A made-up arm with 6 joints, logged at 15 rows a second.
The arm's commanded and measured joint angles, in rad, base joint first. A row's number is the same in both.
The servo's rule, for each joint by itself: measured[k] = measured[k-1] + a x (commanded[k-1-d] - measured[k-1]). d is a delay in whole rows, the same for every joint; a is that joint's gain. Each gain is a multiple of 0.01, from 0.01 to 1. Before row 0 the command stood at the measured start. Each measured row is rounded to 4 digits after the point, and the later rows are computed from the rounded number. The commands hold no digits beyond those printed.
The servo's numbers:
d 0
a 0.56 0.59 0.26 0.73 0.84 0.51
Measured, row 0:
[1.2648 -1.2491 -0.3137 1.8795 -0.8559 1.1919]
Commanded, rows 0 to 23:
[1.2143 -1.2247 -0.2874 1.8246 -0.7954 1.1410]
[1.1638 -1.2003 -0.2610 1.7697 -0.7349 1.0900]
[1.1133 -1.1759 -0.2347 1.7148 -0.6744 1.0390]
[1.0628 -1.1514 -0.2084 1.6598 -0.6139 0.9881]
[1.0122 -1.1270 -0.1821 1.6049 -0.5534 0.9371]
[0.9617 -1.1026 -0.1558 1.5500 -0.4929 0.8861]
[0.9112 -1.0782 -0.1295 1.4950 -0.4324 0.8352]
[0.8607 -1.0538 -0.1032 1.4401 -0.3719 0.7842]
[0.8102 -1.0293 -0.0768 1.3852 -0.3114 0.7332]
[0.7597 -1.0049 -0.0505 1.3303 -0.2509 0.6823]
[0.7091 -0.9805 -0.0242 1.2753 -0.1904 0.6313]
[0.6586 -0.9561 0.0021 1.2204 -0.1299 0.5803]
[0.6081 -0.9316 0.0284 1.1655 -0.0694 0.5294]
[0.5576 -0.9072 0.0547 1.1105 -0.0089 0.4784]
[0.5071 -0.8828 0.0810 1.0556 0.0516 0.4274]
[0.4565 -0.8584 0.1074 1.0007 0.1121 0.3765]
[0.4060 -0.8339 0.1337 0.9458 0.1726 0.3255]
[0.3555 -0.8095 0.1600 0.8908 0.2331 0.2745]
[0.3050 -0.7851 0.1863 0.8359 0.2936 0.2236]
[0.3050 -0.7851 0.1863 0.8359 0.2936 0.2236]
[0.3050 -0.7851 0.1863 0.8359 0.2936 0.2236]
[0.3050 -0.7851 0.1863 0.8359 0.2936 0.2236]
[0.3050 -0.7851 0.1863 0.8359 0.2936 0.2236]
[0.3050 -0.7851 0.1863 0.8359 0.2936 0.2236]
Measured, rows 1 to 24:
[1.2365 -1.2347 -0.3069 1.8394 -0.8051 1.1659]
[1.1958 -1.2144 -0.2950 1.7885 -0.7461 1.1272]
[1.1496 -1.1917 -0.2793 1.7347 -0.6859 1.0822]
[1.1010 -1.1679 -0.2609 1.6800 -0.6254 1.0342]
[1.0513 -1.1438 -0.2404 1.6252 -0.5649 0.9847]
[1.0011 -1.1195 -0.2184 1.5703 -0.5044 0.9344]
[0.9508 -1.0951 -0.1953 1.5153 -0.4439 0.8838]
[0.9003 -1.0707 -0.1714 1.4604 -0.3834 0.8330]
[0.8498 -1.0463 -0.1468 1.4055 -0.3229 0.7821]
[0.7993 -1.0219 -0.1218 1.3506 -0.2624 0.7312]
[0.7488 -0.9975 -0.0964 1.2956 -0.2019 0.6803]
[0.6983 -0.9731 -0.0708 1.2407 -0.1414 0.6293]
[0.6478 -0.9486 -0.0450 1.1858 -0.0809 0.5784]
[0.5973 -0.9242 -0.0191 1.1308 -0.0204 0.5274]
[0.5468 -0.8998 0.0069 1.0759 0.0401 0.4764]
[0.4962 -0.8754 0.0330 1.0210 0.1006 0.4255]
[0.4457 -0.8509 0.0592 0.9661 0.1611 0.3745]
[0.3952 -0.8265 0.0854 0.9111 0.2216 0.3235]
[0.3447 -0.8021 0.1116 0.8562 0.2821 0.2726]
[0.3225 -0.7921 0.1310 0.8414 0.2918 0.2476]
[0.3127 -0.7880 0.1454 0.8374 0.2933 0.2354]
[0.3084 -0.7863 0.1560 0.8363 0.2936 0.2294]
[0.3065 -0.7856 0.1639 0.8360 0.2936 0.2264]
[0.3057 -0.7853 0.1697 0.8359 0.2936 0.2250]

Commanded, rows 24 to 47:
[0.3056 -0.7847 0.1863 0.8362 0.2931 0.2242]
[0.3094 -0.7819 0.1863 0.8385 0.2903 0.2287]
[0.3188 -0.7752 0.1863 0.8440 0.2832 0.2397]
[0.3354 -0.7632 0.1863 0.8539 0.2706 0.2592]
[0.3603 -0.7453 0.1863 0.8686 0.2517 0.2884]
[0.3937 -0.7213 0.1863 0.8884 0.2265 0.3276]
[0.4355 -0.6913 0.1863 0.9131 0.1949 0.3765]
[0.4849 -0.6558 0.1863 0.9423 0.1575 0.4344]
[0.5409 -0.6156 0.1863 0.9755 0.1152 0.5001]
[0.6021 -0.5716 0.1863 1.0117 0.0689 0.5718]
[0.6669 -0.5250 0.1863 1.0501 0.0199 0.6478]
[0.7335 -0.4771 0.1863 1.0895 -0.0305 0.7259]
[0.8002 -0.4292 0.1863 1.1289 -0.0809 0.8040]
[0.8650 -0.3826 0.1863 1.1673 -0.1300 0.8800]
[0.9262 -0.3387 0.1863 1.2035 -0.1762 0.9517]
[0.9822 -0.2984 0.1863 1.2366 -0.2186 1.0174]
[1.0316 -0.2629 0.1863 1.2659 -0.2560 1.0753]
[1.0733 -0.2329 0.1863 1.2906 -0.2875 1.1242]
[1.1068 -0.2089 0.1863 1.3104 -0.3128 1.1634]
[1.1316 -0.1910 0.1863 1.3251 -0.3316 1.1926]
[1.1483 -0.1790 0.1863 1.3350 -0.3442 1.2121]
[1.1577 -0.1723 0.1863 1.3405 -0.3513 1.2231]
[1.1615 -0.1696 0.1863 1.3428 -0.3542 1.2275]
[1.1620 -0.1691 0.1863 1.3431 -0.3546 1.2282]
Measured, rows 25 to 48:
[0.3056 -0.7849 0.1740 0.8361 0.2932 0.2246]
[0.3077 -0.7831 0.1772 0.8379 0.2908 0.2267]
[0.3139 -0.7784 0.1796 0.8424 0.2844 0.2333]
[0.3259 -0.7694 0.1813 0.8508 0.2728 0.2465]
[0.3452 -0.7552 0.1826 0.8638 0.2551 0.2679]
[0.3724 -0.7352 0.1836 0.8818 0.2311 0.2983]
[0.4077 -0.7093 0.1843 0.9046 0.2007 0.3382]
[0.4509 -0.6777 0.1848 0.9321 0.1644 0.3873]
[0.5013 -0.6411 0.1852 0.9638 0.1231 0.4448]
[0.5577 -0.6001 0.1855 0.9988 0.0776 0.5096]
[0.6189 -0.5558 0.1857 1.0362 0.0291 0.5801]
[0.6831 -0.5094 0.1859 1.0751 -0.0210 0.6545]
[0.7487 -0.4621 0.1860 1.1144 -0.0713 0.7307]
[0.8138 -0.4152 0.1861 1.1530 -0.1206 0.8068]
[0.8767 -0.3701 0.1862 1.1899 -0.1673 0.8807]
[0.9358 -0.3278 0.1862 1.2240 -0.2104 0.9504]
[0.9894 -0.2895 0.1862 1.2546 -0.2487 1.0141]
[1.0364 -0.2561 0.1862 1.2809 -0.2813 1.0703]
[1.0758 -0.2283 0.1862 1.3024 -0.3078 1.1178]
[1.1070 -0.2063 0.1862 1.3190 -0.3278 1.1559]
[1.1301 -0.1902 0.1862 1.3307 -0.3416 1.1846]
[1.1456 -0.1796 0.1862 1.3379 -0.3497 1.2042]
[1.1545 -0.1737 0.1862 1.3415 -0.3535 1.2161]
[1.1587 -0.1710 0.1862 1.3427 -0.3544 1.2223]

